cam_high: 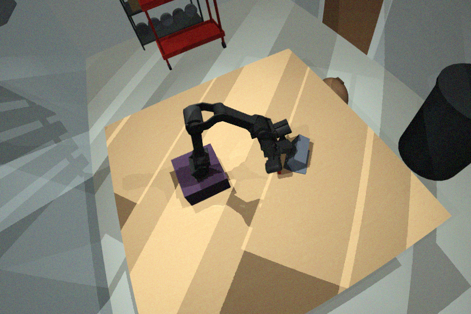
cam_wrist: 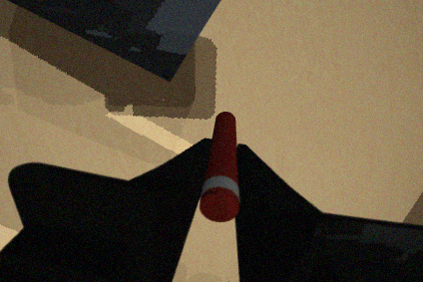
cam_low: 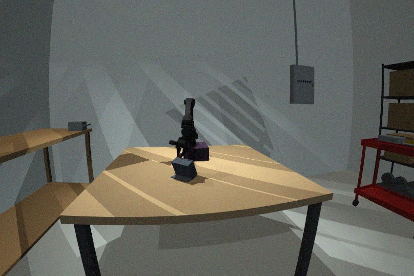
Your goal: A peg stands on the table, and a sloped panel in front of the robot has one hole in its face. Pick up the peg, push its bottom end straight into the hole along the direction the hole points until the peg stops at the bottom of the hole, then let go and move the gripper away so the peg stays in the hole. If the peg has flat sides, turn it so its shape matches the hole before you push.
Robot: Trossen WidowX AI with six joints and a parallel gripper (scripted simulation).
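My gripper tip is now 120 mm short of the blue-grey sloped panel, 30 mm above it and 20 mm to the right of it. From my gripper tip the other things lie so: red peg 20 mm above, 10 mm to the left.
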